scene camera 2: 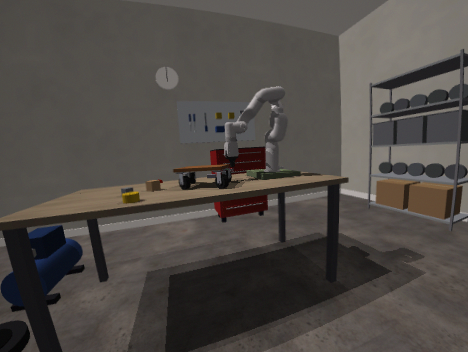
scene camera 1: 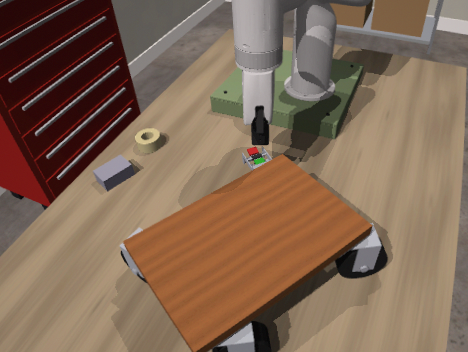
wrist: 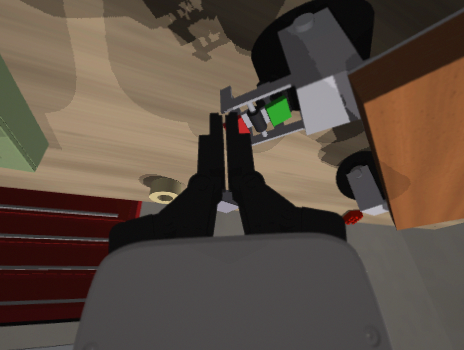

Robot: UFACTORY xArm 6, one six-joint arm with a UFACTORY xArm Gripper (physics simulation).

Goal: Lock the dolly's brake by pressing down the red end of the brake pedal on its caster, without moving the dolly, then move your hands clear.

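Pixels of known places: gripper, fingertip midpoint: (scene camera 2: pixel 232 166) (scene camera 1: pixel 260 142) (wrist: pixel 224 129); arm's base, link origin: (scene camera 2: pixel 271 171) (scene camera 1: pixel 309 88).
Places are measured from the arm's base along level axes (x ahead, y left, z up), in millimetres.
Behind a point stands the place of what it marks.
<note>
The dolly (scene camera 1: pixel 250 235) {x 535, y 7, z 86 mm} (scene camera 2: pixel 200 168) {x 570, y 97, z 82 mm} (wrist: pixel 415 145) {x 409, y -6, z 86 mm} stands on its casters on the table, with an orange-brown wooden deck. At the caster nearest the arm's base, the brake pedal has a red end (scene camera 1: pixel 253 151) {x 321, y -51, z 50 mm} (wrist: pixel 243 125) {x 322, y -48, z 50 mm} on its outer side and a green end (scene camera 1: pixel 259 161) {x 344, y -34, z 49 mm} (wrist: pixel 278 111) {x 342, y -31, z 49 mm} nearer the deck. My gripper (scene camera 1: pixel 260 143) {x 306, y -42, z 62 mm} (scene camera 2: pixel 232 163) {x 306, y -42, z 62 mm} (wrist: pixel 224 129) {x 306, y -42, z 62 mm} is shut and empty, pointing down, its tips just above and beside the red end. In the wrist view the fingers cover part of the red end. Contact and the pedal's exact tilt cannot be told.
A tan tape roll (scene camera 1: pixel 148 146) {x 285, y -309, z -18 mm} (wrist: pixel 165 186) {x 259, y -294, z -21 mm} and a grey block (scene camera 1: pixel 114 172) {x 388, y -335, z -9 mm} (wrist: pixel 227 205) {x 386, y -339, z -9 mm} lie on the table towards the red drawer cabinet (scene camera 1: pixel 75 95). The green base plate (scene camera 1: pixel 230 103) {x 107, y -172, z -2 mm} (wrist: pixel 17 150) {x 106, y -179, z 7 mm} is behind the gripper. A wooden block (scene camera 2: pixel 153 185) {x 836, y -55, z -4 mm} and a yellow object (scene camera 2: pixel 131 197) {x 930, y 202, z -13 mm} lie beyond the dolly.
</note>
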